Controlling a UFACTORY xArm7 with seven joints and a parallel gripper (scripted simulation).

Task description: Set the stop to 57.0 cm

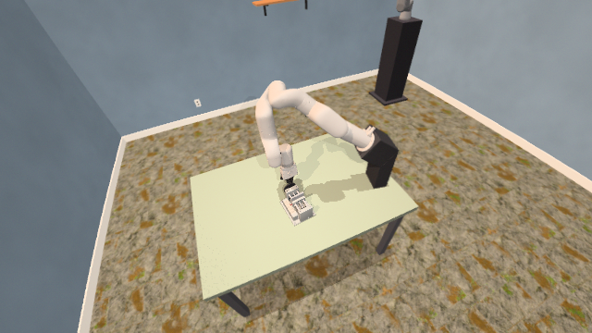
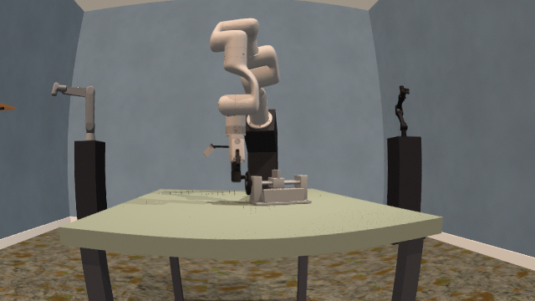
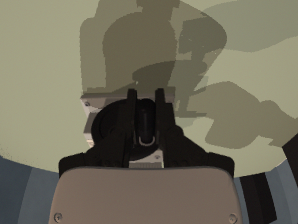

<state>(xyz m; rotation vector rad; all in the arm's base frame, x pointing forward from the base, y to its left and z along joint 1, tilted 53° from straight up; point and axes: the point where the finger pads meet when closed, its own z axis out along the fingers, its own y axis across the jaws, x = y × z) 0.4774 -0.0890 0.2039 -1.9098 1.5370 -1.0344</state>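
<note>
The black handwheel lies 2 cm to the left of my hand and 1 cm below it. Also, from my hand: grey stop block 1 cm ahead, 15 cm to the left, 1 cm below.
</note>
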